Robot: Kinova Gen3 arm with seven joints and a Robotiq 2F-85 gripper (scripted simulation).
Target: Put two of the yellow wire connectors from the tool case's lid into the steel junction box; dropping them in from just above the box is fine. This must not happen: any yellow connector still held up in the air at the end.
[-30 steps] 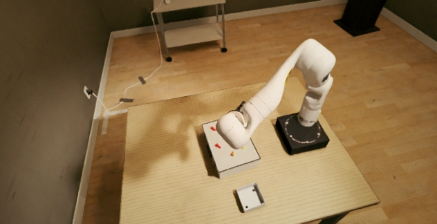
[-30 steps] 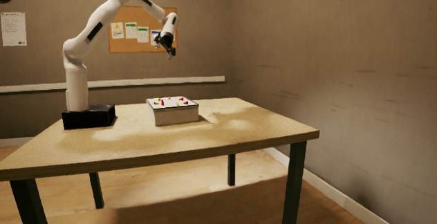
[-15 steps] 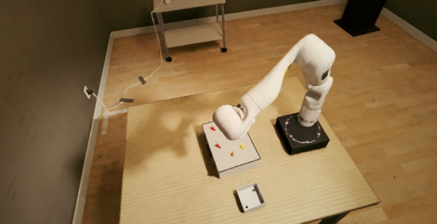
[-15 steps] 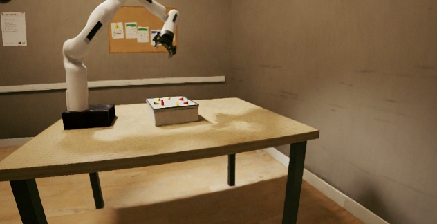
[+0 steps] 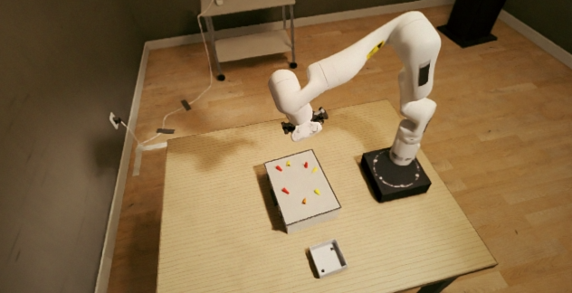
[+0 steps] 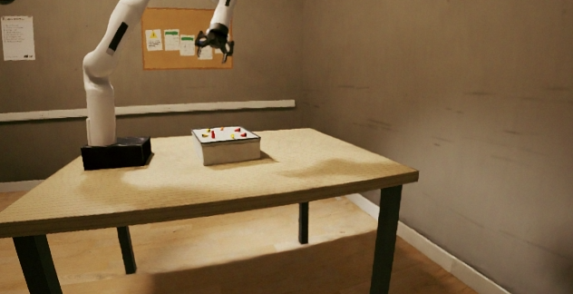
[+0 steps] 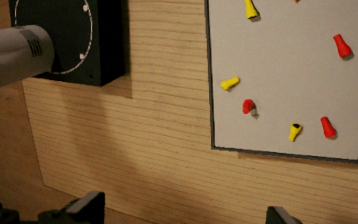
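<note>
The orange connector lies 290 mm below my hand, 100 mm to the left of it and 50 mm ahead of it. Also, from my hand: grey tool case (310 mm below, 40 mm ahead, 20 mm to the left).
</note>
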